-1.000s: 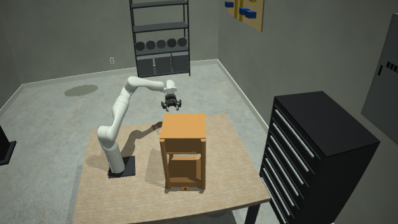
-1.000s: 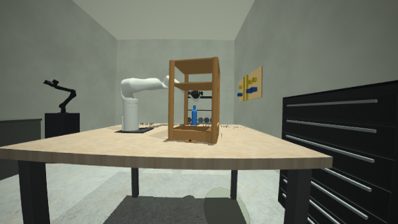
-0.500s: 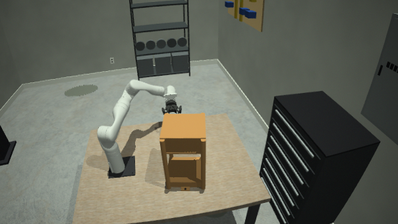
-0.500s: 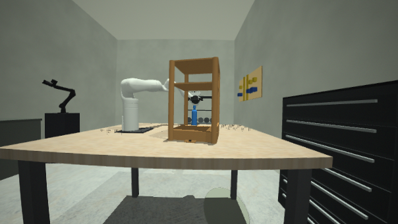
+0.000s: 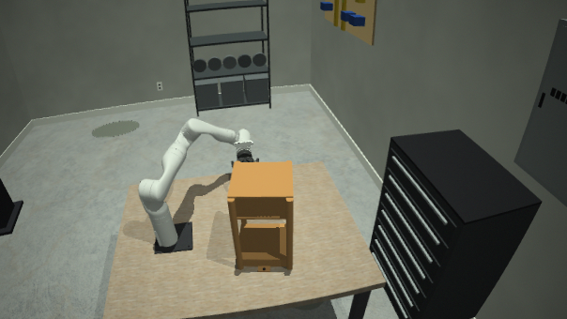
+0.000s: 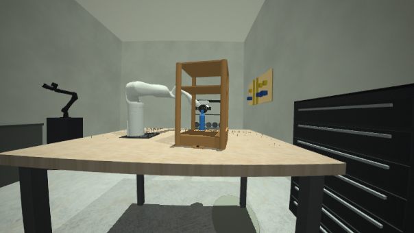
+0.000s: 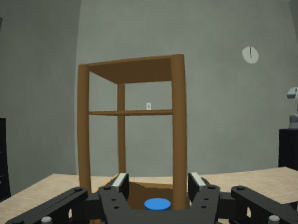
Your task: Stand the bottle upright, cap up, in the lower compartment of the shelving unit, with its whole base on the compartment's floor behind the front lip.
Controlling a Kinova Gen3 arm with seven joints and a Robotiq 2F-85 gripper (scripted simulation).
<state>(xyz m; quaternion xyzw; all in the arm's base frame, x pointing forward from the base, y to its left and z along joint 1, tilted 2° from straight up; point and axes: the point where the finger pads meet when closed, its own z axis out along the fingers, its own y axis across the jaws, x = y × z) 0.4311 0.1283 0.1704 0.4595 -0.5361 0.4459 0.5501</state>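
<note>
The blue bottle is 70 mm below my hand. Also, from my hand: wooden shelving unit 20 mm behind, 310 mm to the right.
</note>
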